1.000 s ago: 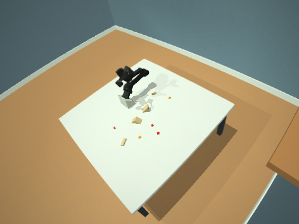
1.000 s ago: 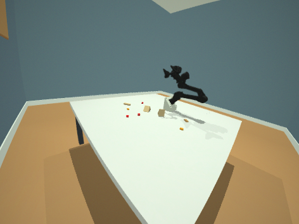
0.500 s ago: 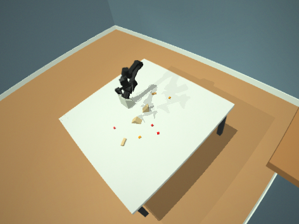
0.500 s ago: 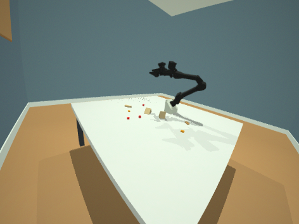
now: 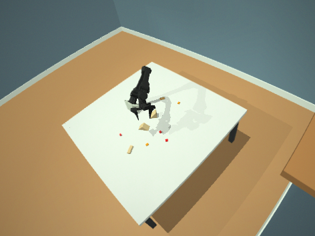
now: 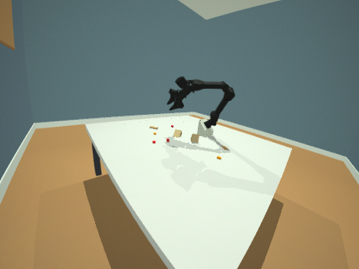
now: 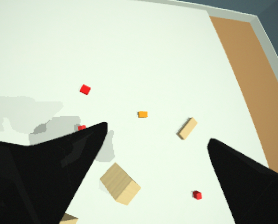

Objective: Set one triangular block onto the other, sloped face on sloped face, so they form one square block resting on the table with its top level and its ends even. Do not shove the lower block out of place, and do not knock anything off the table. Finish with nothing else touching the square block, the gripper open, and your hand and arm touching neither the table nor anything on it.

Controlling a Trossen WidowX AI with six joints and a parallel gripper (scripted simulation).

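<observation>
The triangular block is 10 cm behind my gripper tip, 3 cm to the left of it and 20 cm below it.
</observation>
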